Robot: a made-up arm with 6 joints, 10 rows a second.
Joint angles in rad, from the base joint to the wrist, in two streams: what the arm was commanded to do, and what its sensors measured. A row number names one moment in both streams.
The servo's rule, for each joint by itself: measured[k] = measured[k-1] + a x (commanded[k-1-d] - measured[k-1]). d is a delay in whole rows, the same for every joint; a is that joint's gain. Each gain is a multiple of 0.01, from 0.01 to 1. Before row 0 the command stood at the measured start. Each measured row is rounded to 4 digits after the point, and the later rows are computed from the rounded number. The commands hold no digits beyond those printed.
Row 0, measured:
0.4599, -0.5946, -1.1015, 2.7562, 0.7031, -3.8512
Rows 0 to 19, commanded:
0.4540, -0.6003, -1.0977, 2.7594, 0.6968, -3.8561
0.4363, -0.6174, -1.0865, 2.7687, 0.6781, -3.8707
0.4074, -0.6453, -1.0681, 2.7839, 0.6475, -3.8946
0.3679, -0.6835, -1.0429, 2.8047, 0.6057, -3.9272
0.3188, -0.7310, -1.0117, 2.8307, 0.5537, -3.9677
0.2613, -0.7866, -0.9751, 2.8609, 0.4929, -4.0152
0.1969, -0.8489, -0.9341, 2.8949, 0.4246, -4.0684
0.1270, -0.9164, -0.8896, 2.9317, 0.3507, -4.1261
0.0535, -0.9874, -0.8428, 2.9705, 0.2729, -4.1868
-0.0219, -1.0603, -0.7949, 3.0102, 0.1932, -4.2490
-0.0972, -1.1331, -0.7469, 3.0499, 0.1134, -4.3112
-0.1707, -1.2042, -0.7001, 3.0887, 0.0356, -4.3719
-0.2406, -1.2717, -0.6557, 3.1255, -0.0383, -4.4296
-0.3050, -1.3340, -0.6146, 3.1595, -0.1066, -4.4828
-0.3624, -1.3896, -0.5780, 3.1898, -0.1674, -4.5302
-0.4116, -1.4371, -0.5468, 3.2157, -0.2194, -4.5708
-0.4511, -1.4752, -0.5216, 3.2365, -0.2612, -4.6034
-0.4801, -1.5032, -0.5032, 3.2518, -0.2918, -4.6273
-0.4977, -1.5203, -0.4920, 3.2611, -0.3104, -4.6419
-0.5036, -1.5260, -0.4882, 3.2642, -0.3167, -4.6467
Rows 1 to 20, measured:
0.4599, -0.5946, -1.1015, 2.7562, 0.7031, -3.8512
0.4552, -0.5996, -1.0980, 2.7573, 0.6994, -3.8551
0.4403, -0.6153, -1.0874, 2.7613, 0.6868, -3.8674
0.4143, -0.6417, -1.0696, 2.7692, 0.6636, -3.8889
0.3776, -0.6785, -1.0450, 2.7816, 0.6294, -3.9192
0.3311, -0.7247, -1.0144, 2.7988, 0.5847, -3.9575
0.2760, -0.7792, -0.9782, 2.8205, 0.5305, -4.0031
0.2135, -0.8405, -0.9376, 2.8465, 0.4680, -4.0547
0.1452, -0.9073, -0.8934, 2.8763, 0.3988, -4.1111
0.0728, -0.9778, -0.8468, 2.9093, 0.3245, -4.1709
-0.0020, -1.0504, -0.7991, 2.9446, 0.2470, -4.2326
-0.0772, -1.1232, -0.7511, 2.9815, 0.1682, -4.2947
-0.1511, -1.1945, -0.7042, 3.0190, 0.0900, -4.3557
-0.2218, -1.2624, -0.6596, 3.0563, 0.0143, -4.4141
-0.2875, -1.3254, -0.6182, 3.0924, -0.0570, -4.4684
-0.3467, -1.3819, -0.5812, 3.1265, -0.1221, -4.5172
-0.3980, -1.4305, -0.5496, 3.1577, -0.1795, -4.5595
-0.4399, -1.4698, -0.5238, 3.1853, -0.2277, -4.5942
-0.4717, -1.4992, -0.5048, 3.2086, -0.2655, -4.6203
-0.4922, -1.5178, -0.4930, 3.2270, -0.2920, -4.6374
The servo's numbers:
d 1
a 0.79 0.88 0.92 0.35 0.59 0.79

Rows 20 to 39, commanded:
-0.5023, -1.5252, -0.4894, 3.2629, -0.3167, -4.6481
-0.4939, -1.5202, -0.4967, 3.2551, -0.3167, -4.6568
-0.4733, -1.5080, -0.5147, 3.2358, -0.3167, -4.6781
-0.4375, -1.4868, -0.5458, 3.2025, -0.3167, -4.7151
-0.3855, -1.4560, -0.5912, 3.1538, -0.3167, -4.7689
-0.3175, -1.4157, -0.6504, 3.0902, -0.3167, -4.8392
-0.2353, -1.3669, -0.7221, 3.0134, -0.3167, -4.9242
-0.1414, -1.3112, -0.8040, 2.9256, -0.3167, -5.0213
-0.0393, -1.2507, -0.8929, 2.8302, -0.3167, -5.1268
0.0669, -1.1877, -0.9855, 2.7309, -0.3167, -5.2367
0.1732, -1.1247, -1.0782, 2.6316, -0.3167, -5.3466
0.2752, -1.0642, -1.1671, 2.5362, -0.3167, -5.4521
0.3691, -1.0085, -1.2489, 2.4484, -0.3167, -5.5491
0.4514, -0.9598, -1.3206, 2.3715, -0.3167, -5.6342
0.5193, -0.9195, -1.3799, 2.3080, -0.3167, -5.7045
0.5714, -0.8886, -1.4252, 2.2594, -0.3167, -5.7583
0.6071, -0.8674, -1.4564, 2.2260, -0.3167, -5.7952
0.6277, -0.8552, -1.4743, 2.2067, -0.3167, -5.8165
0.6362, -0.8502, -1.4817, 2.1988, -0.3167, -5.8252
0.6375, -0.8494, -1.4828, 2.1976, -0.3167, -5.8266
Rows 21 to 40, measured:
-0.5012, -1.5250, -0.4886, 3.2400, -0.3066, -4.6447
-0.5021, -1.5252, -0.4893, 3.2480, -0.3126, -4.6474
-0.4956, -1.5208, -0.4961, 3.2505, -0.3150, -4.6548
-0.4780, -1.5095, -0.5132, 3.2454, -0.3160, -4.6732
-0.4460, -1.4895, -0.5432, 3.2304, -0.3164, -4.7063
-0.3982, -1.4600, -0.5874, 3.2036, -0.3166, -4.7558
-0.3344, -1.4210, -0.6454, 3.1639, -0.3167, -4.8217
-0.2561, -1.3734, -0.7160, 3.1112, -0.3167, -4.9027
-0.1655, -1.3187, -0.7970, 3.0462, -0.3167, -4.9964
-0.0658, -1.2589, -0.8852, 2.9706, -0.3167, -5.0994
0.0390, -1.1962, -0.9775, 2.8867, -0.3167, -5.2079
0.1450, -1.1333, -1.0701, 2.7974, -0.3167, -5.3175
0.2479, -1.0725, -1.1593, 2.7060, -0.3167, -5.4238
0.3436, -1.0162, -1.2417, 2.6158, -0.3167, -5.5228
0.4288, -0.9666, -1.3143, 2.5303, -0.3167, -5.6108
0.5003, -0.9252, -1.3747, 2.4525, -0.3167, -5.6848
0.5565, -0.8930, -1.4212, 2.3849, -0.3167, -5.7429
0.5965, -0.8705, -1.4536, 2.3293, -0.3167, -5.7842
0.6211, -0.8570, -1.4726, 2.2864, -0.3167, -5.8097
0.6330, -0.8510, -1.4810, 2.2557, -0.3167, -5.8219

